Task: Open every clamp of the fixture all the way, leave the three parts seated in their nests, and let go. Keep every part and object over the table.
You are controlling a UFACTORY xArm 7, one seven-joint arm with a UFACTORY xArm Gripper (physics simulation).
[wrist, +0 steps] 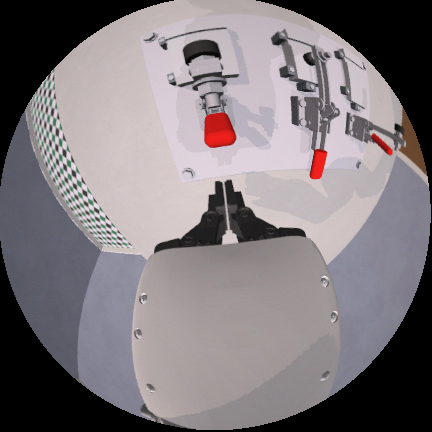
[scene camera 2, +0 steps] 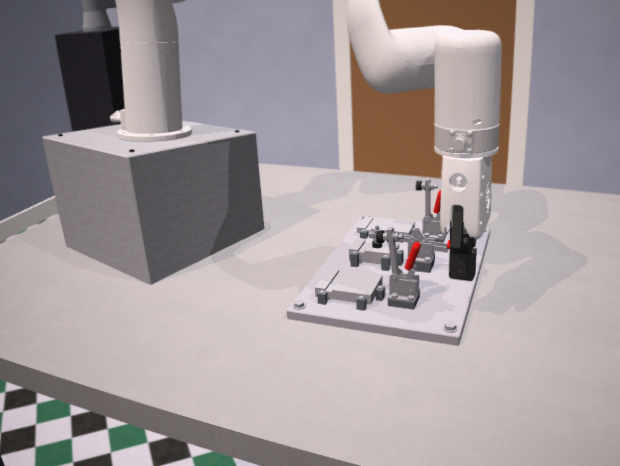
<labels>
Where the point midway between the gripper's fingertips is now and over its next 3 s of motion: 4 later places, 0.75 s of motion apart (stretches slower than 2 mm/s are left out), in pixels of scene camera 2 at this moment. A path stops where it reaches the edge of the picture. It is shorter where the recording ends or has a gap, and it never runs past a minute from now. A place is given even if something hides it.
My gripper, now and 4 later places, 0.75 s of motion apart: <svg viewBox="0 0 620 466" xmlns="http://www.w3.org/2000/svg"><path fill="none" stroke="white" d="M462 277L449 275L444 275L438 274L432 273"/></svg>
</labels>
